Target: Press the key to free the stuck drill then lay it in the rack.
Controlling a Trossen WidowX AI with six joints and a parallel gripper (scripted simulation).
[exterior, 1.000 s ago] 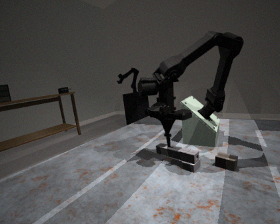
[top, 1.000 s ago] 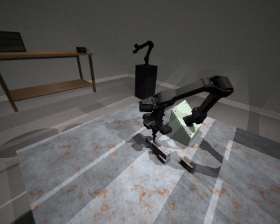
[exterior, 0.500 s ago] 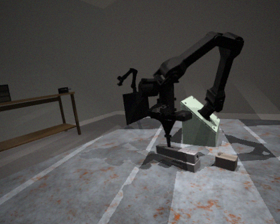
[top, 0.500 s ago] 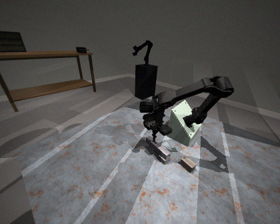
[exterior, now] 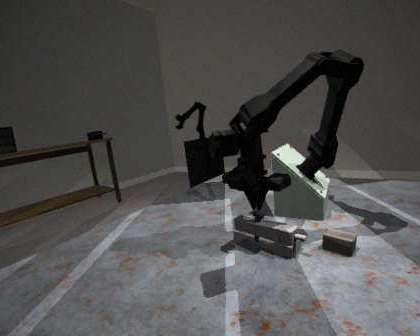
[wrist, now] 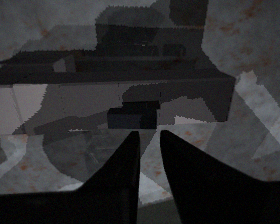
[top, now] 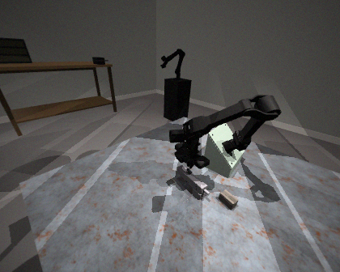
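Right now my gripper tip is 4 cm above the dark key and 1 cm short of it. The rest, counted from my gripper tip: rack 21 cm to the left, 7 cm below, 4 cm behind; then drill 8 cm to the left, 4 cm below, 2 cm ahead.
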